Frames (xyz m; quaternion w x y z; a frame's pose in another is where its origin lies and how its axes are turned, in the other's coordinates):
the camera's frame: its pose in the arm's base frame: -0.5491 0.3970 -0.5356 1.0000 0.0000 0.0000 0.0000
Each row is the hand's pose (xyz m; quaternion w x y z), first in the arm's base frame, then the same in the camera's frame.
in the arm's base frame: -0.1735 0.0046 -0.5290 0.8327 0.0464 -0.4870 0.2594
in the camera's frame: 0.3756 -0.3924 0.0066 0.8327 0.0464 -0.4870 0.2594
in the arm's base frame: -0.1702 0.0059 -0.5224 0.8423 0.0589 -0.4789 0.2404
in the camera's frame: 0.3789 -0.3911 0.0132 0.8423 0.0589 -0.4789 0.2404
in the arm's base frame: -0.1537 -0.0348 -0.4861 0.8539 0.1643 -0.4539 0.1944
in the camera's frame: 0.3954 -0.4318 0.0495 0.8539 0.1643 -0.4539 0.1944
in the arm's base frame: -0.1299 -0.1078 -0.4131 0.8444 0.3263 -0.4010 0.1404
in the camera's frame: 0.4192 -0.5048 0.1225 0.8444 0.3263 -0.4010 0.1404
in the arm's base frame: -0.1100 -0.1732 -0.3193 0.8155 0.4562 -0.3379 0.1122
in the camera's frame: 0.4391 -0.5702 0.2163 0.8155 0.4562 -0.3379 0.1122
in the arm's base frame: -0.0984 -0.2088 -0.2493 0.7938 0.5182 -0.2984 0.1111
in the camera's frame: 0.4507 -0.6058 0.2863 0.7938 0.5182 -0.2984 0.1111
